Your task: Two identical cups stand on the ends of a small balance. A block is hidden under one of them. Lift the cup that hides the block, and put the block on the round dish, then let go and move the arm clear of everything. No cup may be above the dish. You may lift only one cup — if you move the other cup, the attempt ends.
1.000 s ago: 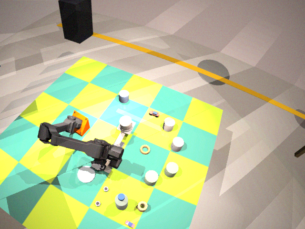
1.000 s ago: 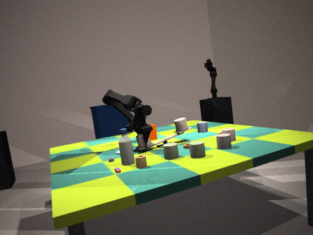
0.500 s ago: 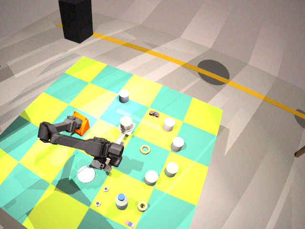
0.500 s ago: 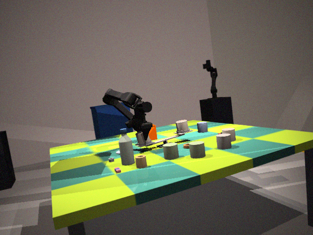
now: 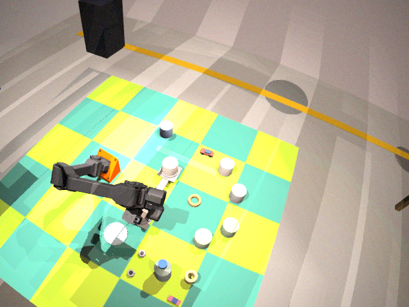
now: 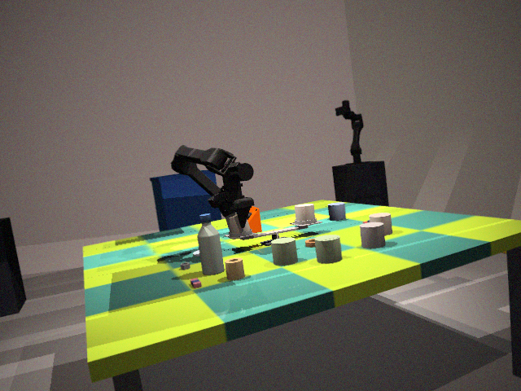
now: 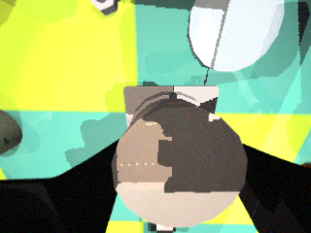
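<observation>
The round dish is 7 cm behind my gripper tip, 10 cm to the right of it and 8 cm below it. Also, from my gripper tip: balance beam 1 cm behind, 13 cm to the left, 4 cm below; dark grey-green block 1 cm below; toy car 8 cm ahead, 48 cm to the left, 7 cm below.
</observation>
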